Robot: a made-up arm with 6 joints. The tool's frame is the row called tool. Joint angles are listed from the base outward. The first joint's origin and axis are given. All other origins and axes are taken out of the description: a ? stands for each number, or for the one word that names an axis. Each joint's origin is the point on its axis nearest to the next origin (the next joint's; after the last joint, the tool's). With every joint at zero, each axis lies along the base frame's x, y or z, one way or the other. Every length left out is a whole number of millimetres.
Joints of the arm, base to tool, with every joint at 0 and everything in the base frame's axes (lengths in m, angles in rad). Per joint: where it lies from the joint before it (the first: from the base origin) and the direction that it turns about. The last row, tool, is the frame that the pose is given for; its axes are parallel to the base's.
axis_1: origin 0 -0.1 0.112 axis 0 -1 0
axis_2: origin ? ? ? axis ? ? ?
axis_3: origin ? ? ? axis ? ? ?
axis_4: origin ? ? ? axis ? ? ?
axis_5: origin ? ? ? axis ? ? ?
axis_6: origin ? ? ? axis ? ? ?
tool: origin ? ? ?
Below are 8 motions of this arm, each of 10 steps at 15 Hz.
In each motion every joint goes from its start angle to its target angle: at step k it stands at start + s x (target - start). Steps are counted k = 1, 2, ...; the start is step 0. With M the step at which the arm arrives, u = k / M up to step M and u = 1 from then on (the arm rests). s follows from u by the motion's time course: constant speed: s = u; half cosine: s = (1 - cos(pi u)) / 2; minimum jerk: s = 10 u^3 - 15 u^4 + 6 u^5.
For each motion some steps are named. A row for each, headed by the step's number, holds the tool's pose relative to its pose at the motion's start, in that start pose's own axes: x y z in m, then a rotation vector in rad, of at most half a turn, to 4 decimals.
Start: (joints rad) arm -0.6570 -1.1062 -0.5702 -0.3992 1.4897 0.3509
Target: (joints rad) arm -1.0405 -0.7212 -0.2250 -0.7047 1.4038 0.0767
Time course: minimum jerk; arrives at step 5
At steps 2, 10:
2: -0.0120 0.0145 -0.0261 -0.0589 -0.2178 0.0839
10: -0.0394 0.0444 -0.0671 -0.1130 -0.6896 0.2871

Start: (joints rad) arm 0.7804 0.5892 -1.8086 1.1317 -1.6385 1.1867
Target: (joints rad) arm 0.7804 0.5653 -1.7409 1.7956 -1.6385 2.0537
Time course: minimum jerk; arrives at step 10
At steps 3, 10:
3: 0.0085 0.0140 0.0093 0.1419 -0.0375 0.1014
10: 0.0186 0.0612 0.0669 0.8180 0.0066 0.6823

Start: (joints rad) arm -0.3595 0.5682 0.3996 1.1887 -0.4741 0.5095
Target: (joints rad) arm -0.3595 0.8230 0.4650 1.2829 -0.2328 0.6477
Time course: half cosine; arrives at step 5
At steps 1, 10:
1: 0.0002 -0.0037 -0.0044 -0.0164 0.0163 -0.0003
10: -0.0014 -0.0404 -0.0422 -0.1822 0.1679 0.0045

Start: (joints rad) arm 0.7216 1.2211 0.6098 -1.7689 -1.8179 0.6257
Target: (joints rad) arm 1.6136 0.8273 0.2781 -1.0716 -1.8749 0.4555
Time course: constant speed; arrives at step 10
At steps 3, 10:
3: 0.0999 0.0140 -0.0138 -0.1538 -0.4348 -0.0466
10: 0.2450 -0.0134 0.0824 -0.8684 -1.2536 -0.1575

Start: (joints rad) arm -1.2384 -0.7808 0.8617 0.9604 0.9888 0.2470
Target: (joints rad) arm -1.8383 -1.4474 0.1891 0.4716 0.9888 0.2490
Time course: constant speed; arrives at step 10
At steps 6, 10:
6: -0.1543 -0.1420 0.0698 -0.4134 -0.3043 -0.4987
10: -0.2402 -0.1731 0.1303 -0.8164 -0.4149 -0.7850

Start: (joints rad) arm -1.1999 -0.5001 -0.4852 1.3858 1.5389 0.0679
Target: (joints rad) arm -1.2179 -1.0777 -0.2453 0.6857 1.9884 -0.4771
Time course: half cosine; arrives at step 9
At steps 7, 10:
7: 0.1659 -0.0894 0.0048 -0.9536 -0.2328 0.2102
10: 0.1895 -0.0954 0.0044 -1.0597 -0.2742 0.2235

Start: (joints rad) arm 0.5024 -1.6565 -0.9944 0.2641 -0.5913 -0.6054
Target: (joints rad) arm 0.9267 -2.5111 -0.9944 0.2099 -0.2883 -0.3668
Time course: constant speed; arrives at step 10
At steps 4, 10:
4: 0.0915 -0.0018 0.0254 0.0567 0.3442 -0.1188
10: 0.1564 -0.0129 0.0108 0.1172 0.8968 -0.1867

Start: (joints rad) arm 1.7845 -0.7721 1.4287 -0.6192 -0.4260 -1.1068
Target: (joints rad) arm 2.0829 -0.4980 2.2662 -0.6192 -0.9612 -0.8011
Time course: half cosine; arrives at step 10
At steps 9, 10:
9: 0.0032 -0.2645 -0.2744 1.8030 -0.3680 0.0843
10: 0.0051 -0.2694 -0.2871 1.8482 -0.3746 0.0889

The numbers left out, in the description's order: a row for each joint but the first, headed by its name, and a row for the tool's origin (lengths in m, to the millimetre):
axis_2: xyz -0.047 0 -0.587, axis 0 0 1
axis_3: xyz 0.048 -0.017 0, axis 1 0 0
axis_4: xyz 0 0.046 0.426, axis 0 0 -1
axis_5: xyz 0.058 -0.057 0, axis -1 0 0
axis_6: xyz 0 0.092 -0.117, axis 1 0 0
tool: xyz 0 0.044 -0.055

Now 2 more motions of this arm.
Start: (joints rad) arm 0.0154 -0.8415 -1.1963 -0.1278 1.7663 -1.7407
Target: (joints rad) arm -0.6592 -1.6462 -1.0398 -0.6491 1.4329 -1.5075
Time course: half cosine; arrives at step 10
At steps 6, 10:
6: 0.0686 -0.0865 0.3062 0.2322 -0.5563 -0.4054
10: 0.0280 -0.0760 0.4934 0.3469 -0.8969 -0.4218

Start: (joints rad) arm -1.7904 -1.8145 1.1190 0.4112 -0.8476 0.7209
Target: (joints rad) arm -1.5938 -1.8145 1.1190 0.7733 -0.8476 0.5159
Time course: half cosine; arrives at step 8
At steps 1, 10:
1: 0.0025 -0.0035 0.0026 -0.0015 -0.0154 -0.0038
10: 0.0556 -0.1051 0.0723 -0.0542 -0.3881 -0.1659

